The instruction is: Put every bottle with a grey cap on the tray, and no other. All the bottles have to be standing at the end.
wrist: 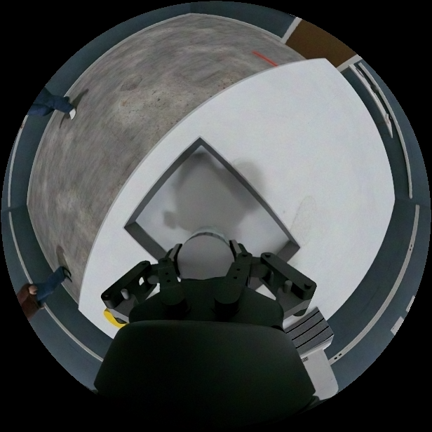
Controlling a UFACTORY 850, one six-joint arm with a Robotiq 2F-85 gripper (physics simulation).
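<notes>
A bottle with a round grey cap (205, 257) is between the fingers, seen from above, with a small part of its clear body showing just past the cap. My gripper (206, 249) is shut on this bottle. The bottle looks about upright and is over the near part of the tray (145, 239), a grey square tray with low walls. The cap and the gripper hide the bottle's base, so I cannot tell if it touches the tray floor. Shadows fall on the tray floor. A yellow piece (114, 318) shows at the lower left, partly hidden by the gripper.
The white table (340, 150) extends around the tray, with its curved-looking edge at the left. A grey ribbed block (311, 330) is at the lower right, beside the gripper. Legs of people (50, 289) show on the floor at the left, beyond the table.
</notes>
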